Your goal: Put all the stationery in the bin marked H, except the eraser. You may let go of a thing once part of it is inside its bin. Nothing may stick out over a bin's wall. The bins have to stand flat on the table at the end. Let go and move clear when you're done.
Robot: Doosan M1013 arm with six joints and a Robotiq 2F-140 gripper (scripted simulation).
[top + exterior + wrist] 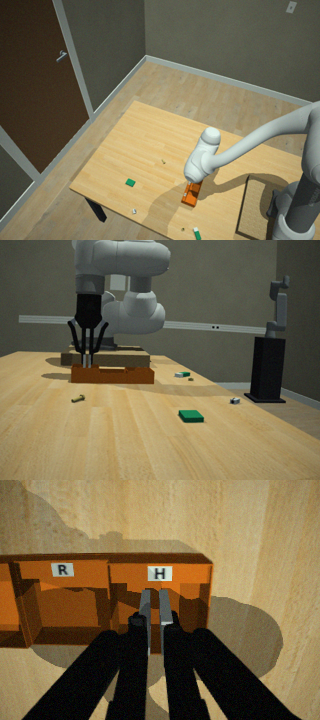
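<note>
My gripper is now 8 cm to the right of the orange three-compartment bin, 3 cm above it and 1 cm past it. From my hand the other things lie so: white eraser: 32 cm to the left, 15 cm behind, 4 cm below; then brass bolt: 24 cm ahead, 4 cm below, 3 cm to the left; then small nut: 34 cm to the left, 7 cm behind, 5 cm below.
</note>
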